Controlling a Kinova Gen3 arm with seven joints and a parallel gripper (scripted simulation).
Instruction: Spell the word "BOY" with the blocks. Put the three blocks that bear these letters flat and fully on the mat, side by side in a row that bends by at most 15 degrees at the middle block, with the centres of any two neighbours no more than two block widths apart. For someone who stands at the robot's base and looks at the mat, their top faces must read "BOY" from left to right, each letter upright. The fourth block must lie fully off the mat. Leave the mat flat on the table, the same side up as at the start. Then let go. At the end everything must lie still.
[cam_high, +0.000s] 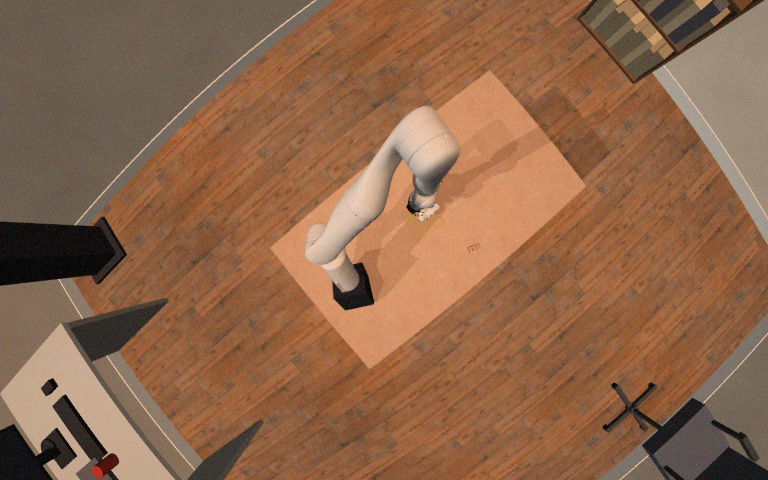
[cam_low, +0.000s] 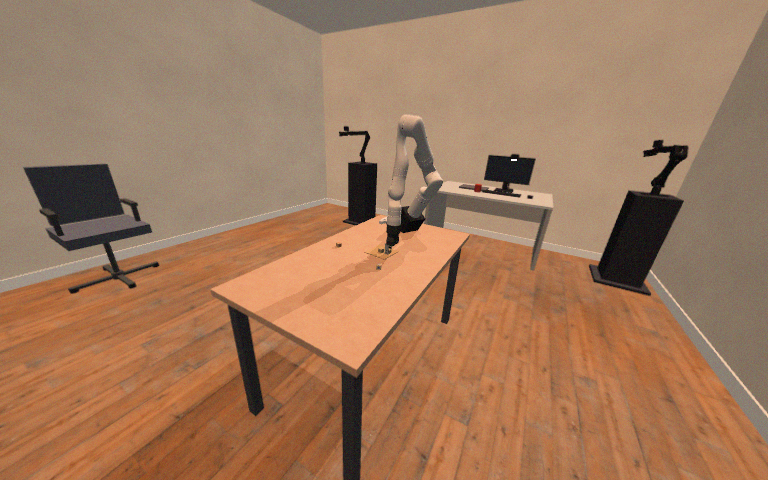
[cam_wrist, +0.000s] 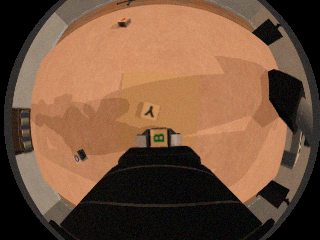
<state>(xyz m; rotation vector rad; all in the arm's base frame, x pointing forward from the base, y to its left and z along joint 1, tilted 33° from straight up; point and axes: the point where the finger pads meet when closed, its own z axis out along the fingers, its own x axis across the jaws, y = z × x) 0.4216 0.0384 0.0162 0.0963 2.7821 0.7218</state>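
Right now my hand is 40 mm to the left of the mat and 20 mm above it.
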